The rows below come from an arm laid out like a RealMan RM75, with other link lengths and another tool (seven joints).
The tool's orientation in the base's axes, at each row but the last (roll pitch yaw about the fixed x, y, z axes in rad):
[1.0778, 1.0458, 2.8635]
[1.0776, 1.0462, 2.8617]
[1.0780, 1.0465, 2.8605]
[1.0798, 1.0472, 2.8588]
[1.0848, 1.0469, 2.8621]
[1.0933, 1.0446, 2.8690]
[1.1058, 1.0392, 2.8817]
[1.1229, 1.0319, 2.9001]
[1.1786, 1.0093, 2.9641]
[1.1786, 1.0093, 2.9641]
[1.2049, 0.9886, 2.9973]
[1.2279, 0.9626, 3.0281]
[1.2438, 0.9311, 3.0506]
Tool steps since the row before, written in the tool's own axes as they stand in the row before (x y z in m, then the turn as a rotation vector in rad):
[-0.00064, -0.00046, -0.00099, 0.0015, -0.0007, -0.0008]
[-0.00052, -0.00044, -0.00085, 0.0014, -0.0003, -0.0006]
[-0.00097, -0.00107, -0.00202, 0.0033, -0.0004, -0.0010]
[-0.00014, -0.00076, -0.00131, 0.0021, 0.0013, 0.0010]
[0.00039, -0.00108, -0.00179, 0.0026, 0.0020, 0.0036]
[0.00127, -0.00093, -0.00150, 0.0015, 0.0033, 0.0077]
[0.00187, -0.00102, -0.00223, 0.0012, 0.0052, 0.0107]
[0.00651, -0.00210, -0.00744, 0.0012, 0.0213, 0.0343]
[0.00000, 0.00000, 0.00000, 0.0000, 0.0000, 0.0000]
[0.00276, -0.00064, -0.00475, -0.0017, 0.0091, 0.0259]
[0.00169, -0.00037, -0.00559, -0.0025, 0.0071, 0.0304]
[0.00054, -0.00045, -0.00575, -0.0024, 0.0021, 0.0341]
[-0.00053, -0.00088, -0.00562, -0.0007, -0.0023, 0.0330]
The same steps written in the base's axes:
[0.00086, -0.00092, 0.00012, 0.0000, -0.0004, -0.0018]
[0.00076, -0.00078, 0.00005, -0.0003, -0.0003, -0.0015]
[0.00169, -0.00181, -0.00011, -0.0011, -0.0004, -0.0033]
[0.00092, -0.00110, -0.00052, -0.0023, 0.0009, -0.0010]
[0.00101, -0.00141, -0.00123, -0.0035, 0.0033, -0.0005]
[0.00040, -0.00105, -0.00186, -0.0047, 0.0068, 0.0020]
[0.00028, -0.00166, -0.00258, -0.0066, 0.0092, 0.0038]
[-0.00037, -0.00588, -0.00821, -0.0238, 0.0282, 0.0164]
[0.00000, 0.00000, 0.00000, 0.0000, 0.0000, 0.0000]
[-0.00017, -0.00418, -0.00362, -0.0108, 0.0227, 0.0112]
[0.00029, -0.00518, -0.00270, -0.0094, 0.0275, 0.0117]
[0.00102, -0.00541, -0.00179, -0.0060, 0.0323, 0.0097]
[0.00197, -0.00524, -0.00115, -0.0034, 0.0324, 0.0056]

